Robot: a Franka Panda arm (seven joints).
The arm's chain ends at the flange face. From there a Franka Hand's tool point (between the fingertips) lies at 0.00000 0.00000 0.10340 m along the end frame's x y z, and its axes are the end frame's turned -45 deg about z.
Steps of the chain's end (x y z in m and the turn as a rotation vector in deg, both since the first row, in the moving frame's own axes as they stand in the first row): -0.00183, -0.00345, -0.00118, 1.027, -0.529, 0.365; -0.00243, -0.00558, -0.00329, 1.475, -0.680, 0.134; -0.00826, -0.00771, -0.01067, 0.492, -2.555, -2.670; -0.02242, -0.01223, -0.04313, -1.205, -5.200, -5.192; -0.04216, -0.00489, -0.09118, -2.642, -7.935, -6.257
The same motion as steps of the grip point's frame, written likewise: 0.00179, -0.00572, -0.00120, 1.100, 0.352, 0.365; 0.00324, -0.00841, -0.00333, 1.524, 0.562, 0.134; -0.00311, -0.01512, -0.01078, 2.155, -1.459, -2.670; -0.01559, -0.02922, -0.04358, 2.825, -4.529, -5.192; -0.04014, -0.03925, -0.09228, 3.743, -7.479, -6.257
